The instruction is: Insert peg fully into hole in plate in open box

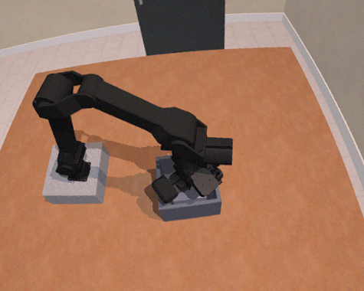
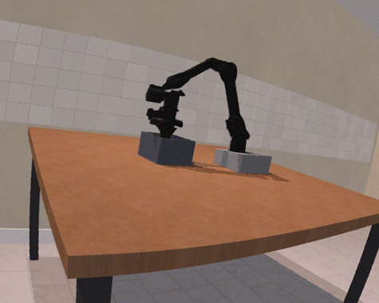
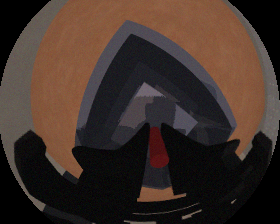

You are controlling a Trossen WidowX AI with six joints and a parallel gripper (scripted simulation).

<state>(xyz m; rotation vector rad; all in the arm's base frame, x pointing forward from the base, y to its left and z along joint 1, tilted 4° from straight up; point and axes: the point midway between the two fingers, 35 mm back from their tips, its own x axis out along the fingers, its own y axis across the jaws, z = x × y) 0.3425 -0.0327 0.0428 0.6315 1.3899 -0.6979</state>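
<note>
The red peg lies 3 cm below my hand, 1 cm to the left of it and 1 cm behind it. Also, from my hand: pale plate (5 cm below, 1 cm to the left, 1 cm behind); then box (7 cm below, 1 cm to the left, 1 cm behind).
</note>
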